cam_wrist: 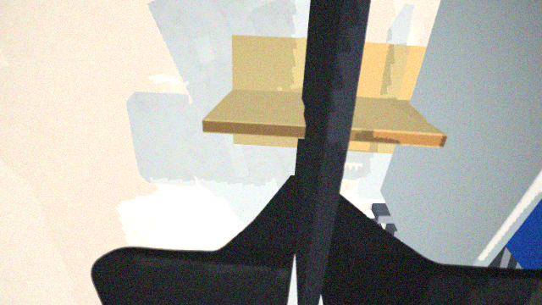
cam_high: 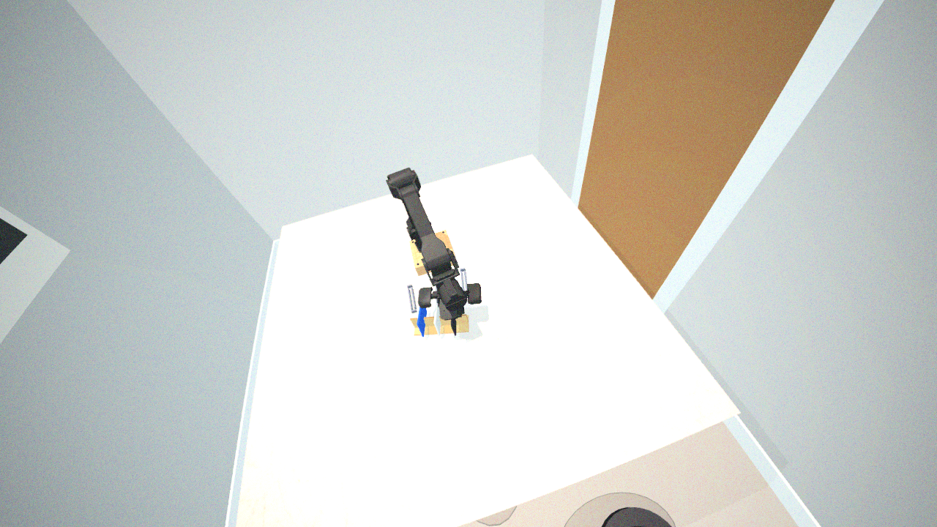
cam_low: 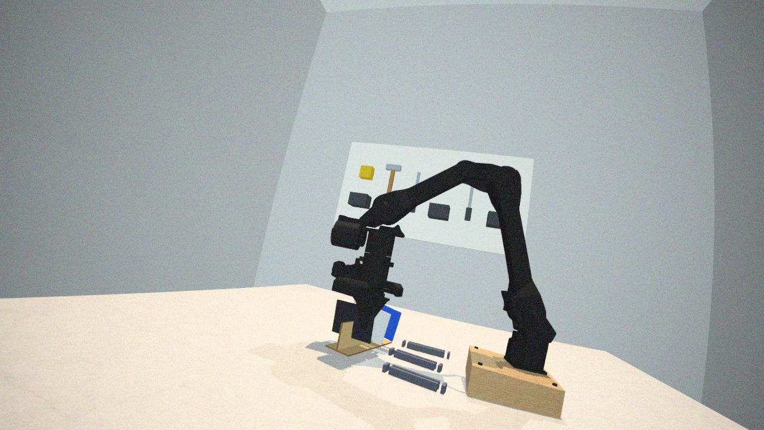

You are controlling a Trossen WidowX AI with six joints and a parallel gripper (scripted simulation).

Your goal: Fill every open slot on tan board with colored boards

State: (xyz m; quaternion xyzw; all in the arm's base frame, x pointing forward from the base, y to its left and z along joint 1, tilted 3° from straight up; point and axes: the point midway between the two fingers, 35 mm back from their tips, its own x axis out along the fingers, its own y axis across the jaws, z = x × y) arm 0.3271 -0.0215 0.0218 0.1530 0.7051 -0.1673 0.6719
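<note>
Now: the black board 3 cm ahead of my gripper tip and 1 cm to the right of it. The rest, counted from my gripper tip: blue board (10 cm to the right, 2 cm behind); then tan board (6 cm to the right, 3 cm below).
</note>
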